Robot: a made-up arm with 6 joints.
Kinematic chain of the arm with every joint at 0, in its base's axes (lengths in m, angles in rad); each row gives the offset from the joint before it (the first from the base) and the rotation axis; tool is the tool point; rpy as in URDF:
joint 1: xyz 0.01 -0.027 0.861 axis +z
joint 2: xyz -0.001 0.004 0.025 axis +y
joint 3: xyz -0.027 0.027 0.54 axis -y
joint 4: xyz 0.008 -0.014 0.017 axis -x
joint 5: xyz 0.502 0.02 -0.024 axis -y
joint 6: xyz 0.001 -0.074 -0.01 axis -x
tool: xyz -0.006 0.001 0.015 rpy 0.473 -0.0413 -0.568
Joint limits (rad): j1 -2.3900..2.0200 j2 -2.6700..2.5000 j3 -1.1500..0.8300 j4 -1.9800..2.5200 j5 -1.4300..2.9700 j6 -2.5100..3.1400
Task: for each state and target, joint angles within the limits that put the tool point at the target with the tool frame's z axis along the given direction. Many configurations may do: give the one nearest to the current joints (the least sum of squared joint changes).
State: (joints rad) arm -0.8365 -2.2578 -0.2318 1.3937 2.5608 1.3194
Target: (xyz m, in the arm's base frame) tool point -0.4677 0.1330 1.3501 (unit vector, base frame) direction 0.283 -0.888 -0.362
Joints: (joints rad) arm -0.3395 -1.6208 -0.2277 1.5496 2.4611 1.0653
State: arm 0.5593 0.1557 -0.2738 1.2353 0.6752 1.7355
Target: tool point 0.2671 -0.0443 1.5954 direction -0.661 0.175 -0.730
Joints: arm 0.0115 -0.3473 -0.0235 1.3638 1.1516 0.9475
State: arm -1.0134 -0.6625 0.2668 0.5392 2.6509 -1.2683
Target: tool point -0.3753 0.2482 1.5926 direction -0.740 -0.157 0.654
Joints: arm -0.7321 -1.1722 0.2640 0.4772 2.3452 -1.7950
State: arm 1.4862 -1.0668 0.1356 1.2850 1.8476 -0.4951
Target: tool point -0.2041 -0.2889 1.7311 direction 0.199 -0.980 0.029
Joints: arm 0.7726 -0.8475 0.4375 1.0845 2.3257 -0.7170
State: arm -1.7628 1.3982 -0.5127 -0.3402 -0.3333 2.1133
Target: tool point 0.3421 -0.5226 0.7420 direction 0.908 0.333 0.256
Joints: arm -0.9458 0.9741 -0.2208 -0.0578 -0.5951 1.7984
